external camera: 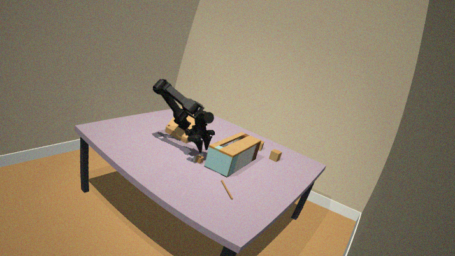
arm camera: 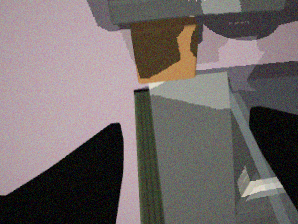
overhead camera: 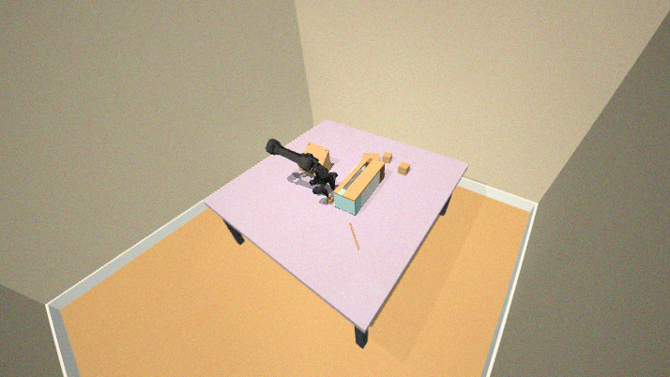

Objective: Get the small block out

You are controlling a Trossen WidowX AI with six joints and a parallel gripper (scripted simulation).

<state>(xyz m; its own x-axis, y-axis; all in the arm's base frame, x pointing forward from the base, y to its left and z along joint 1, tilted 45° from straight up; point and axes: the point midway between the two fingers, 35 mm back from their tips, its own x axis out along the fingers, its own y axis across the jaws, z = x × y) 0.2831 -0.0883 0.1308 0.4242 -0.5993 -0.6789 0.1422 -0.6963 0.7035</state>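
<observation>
Now: the tan block 50 mm below my gripper tip, 10 mm to the right of it and 10 mm behind it. Also, from my gripper tip: thin tan stick 270 mm ahead, 120 mm to the right, 70 mm below; box 170 mm to the left, 50 mm ahead, 10 mm below.
</observation>
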